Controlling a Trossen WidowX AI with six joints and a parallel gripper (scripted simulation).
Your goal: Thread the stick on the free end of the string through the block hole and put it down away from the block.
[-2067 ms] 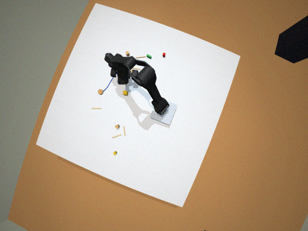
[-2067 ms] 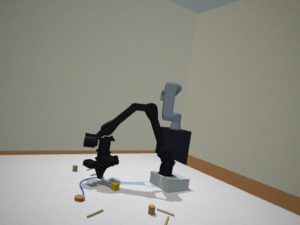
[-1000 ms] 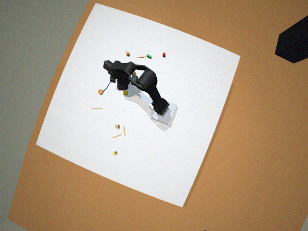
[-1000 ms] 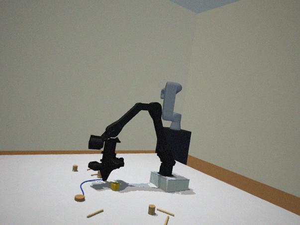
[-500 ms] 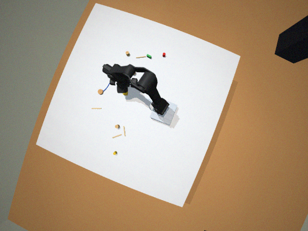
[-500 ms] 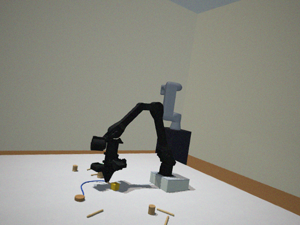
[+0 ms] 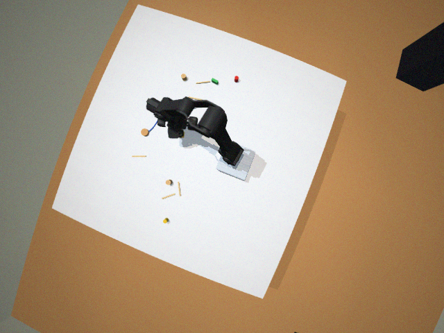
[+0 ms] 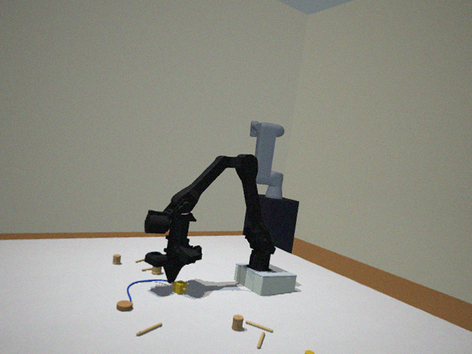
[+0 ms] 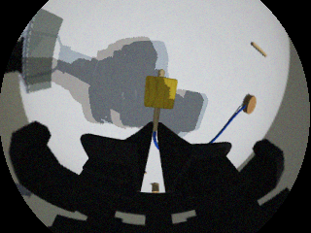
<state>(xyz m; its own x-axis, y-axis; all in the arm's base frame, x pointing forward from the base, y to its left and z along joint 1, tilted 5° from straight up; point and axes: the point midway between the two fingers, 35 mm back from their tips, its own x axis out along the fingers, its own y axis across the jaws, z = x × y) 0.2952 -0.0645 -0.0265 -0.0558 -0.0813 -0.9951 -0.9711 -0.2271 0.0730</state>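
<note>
Now: the yellow cube 40 mm to the left of my gripper tip and 10 mm behind it. Round my gripper tip: tan wooden block (130 mm to the right, 10 mm behind, 10 mm above); then round wooden button (180 mm ahead, 100 mm to the left, 10 mm below); then thin wooden stick (10 mm to the left).
</note>
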